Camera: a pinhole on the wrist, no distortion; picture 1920 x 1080 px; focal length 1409.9 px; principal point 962.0 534.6 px. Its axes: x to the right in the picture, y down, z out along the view. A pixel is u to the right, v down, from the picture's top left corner.
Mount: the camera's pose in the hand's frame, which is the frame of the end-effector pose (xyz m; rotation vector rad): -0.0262 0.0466 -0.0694 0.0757 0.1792 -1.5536
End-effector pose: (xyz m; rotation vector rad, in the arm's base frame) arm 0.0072 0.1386 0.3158 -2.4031 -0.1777 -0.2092
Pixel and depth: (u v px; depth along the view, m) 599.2 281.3 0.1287
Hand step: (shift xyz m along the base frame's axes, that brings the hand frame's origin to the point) -0.0227 -0.0030 -0.0930
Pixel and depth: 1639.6 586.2 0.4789
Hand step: 0.0138 0.4355 -0.0967
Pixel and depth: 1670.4 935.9 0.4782
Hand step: 0.1270 0.4429 -0.0608
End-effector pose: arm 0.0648 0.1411 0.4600 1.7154 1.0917 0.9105
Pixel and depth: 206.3 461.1 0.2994
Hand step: 0.2624 -0.1289 0.0568
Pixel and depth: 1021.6 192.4 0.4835
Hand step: 0.3143 -0.2092 -0.2037
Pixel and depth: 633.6 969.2 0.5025
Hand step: 0.4679 0.0065 -0.0512
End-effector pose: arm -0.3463 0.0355 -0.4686 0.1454 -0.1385 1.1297
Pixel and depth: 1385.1 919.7 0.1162
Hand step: 0.0097 0.0025 0.0388
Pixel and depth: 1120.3 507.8 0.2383
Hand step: 0.0046 -0.0506 0.1548
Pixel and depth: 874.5 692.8 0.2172
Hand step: -0.0230 -0.0052 0.1459
